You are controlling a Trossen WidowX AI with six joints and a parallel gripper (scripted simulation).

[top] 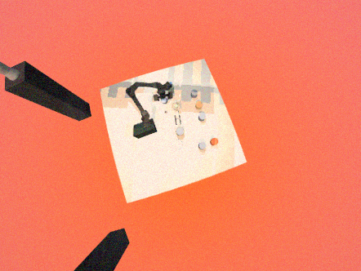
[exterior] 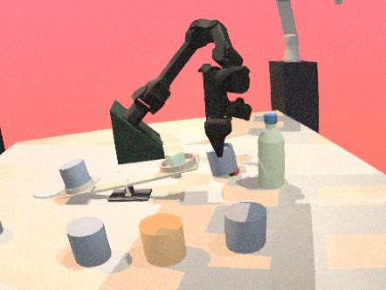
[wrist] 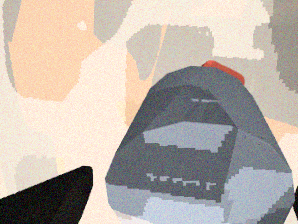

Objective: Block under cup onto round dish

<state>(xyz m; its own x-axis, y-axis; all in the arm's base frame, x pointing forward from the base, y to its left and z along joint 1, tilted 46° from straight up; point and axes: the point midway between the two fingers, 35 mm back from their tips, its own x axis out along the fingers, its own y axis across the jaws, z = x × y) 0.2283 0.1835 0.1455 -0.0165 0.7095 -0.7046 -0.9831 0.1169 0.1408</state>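
The red toy car is 1 cm ahead of my gripper tip, 1 cm to the left of it and 4 cm below it. Round my gripper tip: pale green bottle: 11 cm ahead, 10 cm to the left, 5 cm above; balance beam: 8 cm ahead, 24 cm to the right, 4 cm below; pale green block: 9 cm ahead, 12 cm to the right, 3 cm above.
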